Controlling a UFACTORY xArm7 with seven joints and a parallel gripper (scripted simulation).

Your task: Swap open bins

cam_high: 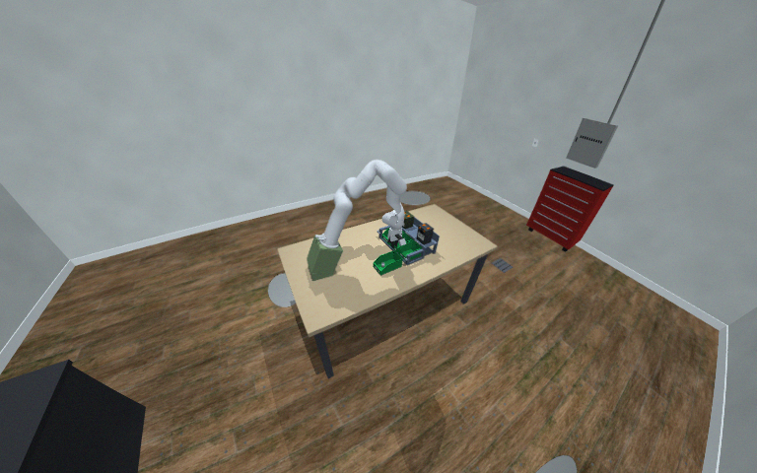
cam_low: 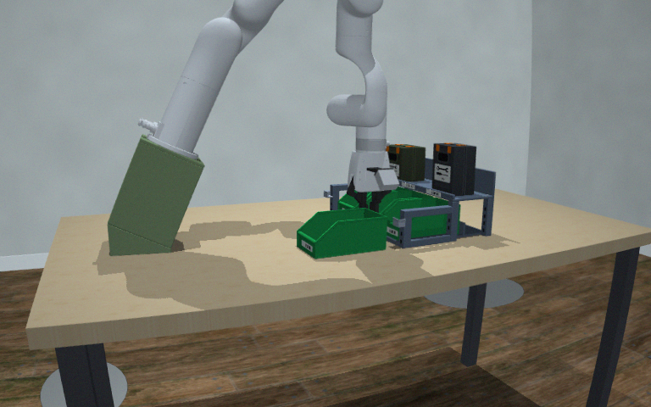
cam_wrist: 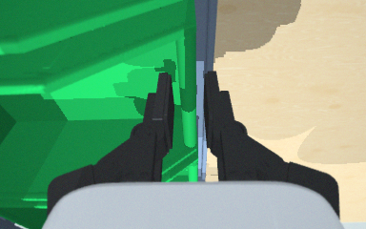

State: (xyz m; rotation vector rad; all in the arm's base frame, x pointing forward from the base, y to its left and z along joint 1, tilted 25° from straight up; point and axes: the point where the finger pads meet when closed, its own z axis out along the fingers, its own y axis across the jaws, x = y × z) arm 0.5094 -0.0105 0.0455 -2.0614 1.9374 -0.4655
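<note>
Right now my hand is 20 mm past the front lip and 40 mm above it.
</note>
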